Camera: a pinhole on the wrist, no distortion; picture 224 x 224 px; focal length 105.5 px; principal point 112.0 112.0 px. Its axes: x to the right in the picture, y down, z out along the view. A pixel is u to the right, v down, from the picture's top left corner.
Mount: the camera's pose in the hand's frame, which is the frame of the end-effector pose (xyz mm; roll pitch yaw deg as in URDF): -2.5 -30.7 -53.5 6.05 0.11 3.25
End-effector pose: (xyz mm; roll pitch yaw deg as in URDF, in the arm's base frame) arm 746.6 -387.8 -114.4 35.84 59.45 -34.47
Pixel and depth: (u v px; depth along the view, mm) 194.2 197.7 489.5
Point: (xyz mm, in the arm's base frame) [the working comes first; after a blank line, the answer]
In the camera's frame: 381.4 397.6 489.5

1305.5 -779.8 -129.3
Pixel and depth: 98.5 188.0 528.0
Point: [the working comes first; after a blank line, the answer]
In the camera's frame: -67.6 380.4 528.0

1086.5 -701.9 257.1
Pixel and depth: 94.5 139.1 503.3
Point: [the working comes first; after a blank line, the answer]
In the camera's frame: -83.5 129.3 503.3

856.7 -751.3 164.1
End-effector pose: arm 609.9 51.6 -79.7 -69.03 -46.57 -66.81
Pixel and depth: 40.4 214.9 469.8
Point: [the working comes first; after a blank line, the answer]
In the camera's frame: -318.8 458.2 469.8

1079.4 376.8 -443.9
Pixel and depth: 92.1 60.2 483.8
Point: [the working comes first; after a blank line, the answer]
In the camera's frame: -91.3 -237.5 483.8

701.4 499.8 170.9
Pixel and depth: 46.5 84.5 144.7
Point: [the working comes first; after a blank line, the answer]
In the camera's frame: -89.8 -37.7 144.7

598.6 203.0 -66.2
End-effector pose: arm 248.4 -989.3 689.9 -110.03 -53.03 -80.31
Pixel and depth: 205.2 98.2 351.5
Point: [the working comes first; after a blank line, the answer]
In the camera's frame: 310.5 -46.0 351.5

582.8 -1130.9 934.1
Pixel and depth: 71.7 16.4 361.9
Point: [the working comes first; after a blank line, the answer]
In the camera's frame: -138.2 -327.9 361.9

585.8 -628.2 765.8
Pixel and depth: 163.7 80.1 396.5
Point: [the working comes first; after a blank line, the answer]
In the camera's frame: 194.3 -119.9 396.5

625.6 -1001.4 885.2
